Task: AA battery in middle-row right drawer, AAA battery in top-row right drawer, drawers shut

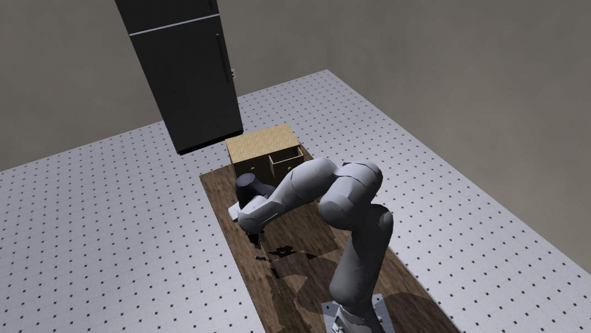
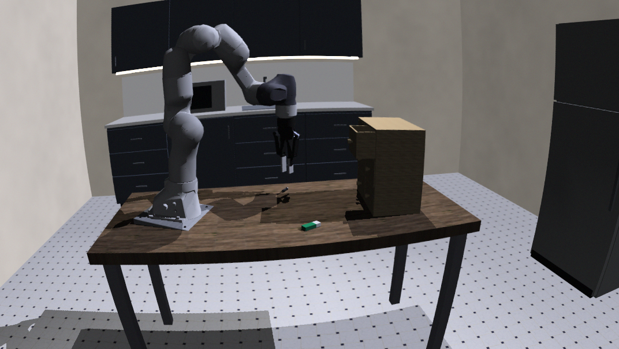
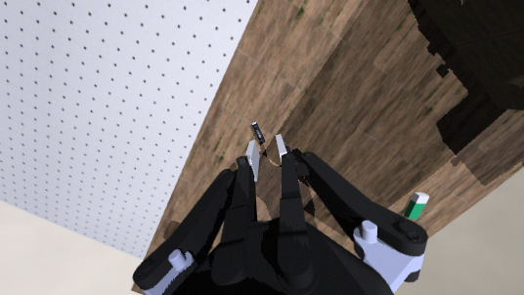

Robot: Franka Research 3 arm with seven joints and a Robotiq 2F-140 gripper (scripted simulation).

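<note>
Right now the dark battery is 11 cm below my hand, 1 cm to the left of it and 1 cm behind it. The rest, counted from my hand: blue battery 41 cm ahead, 25 cm to the right.
</note>
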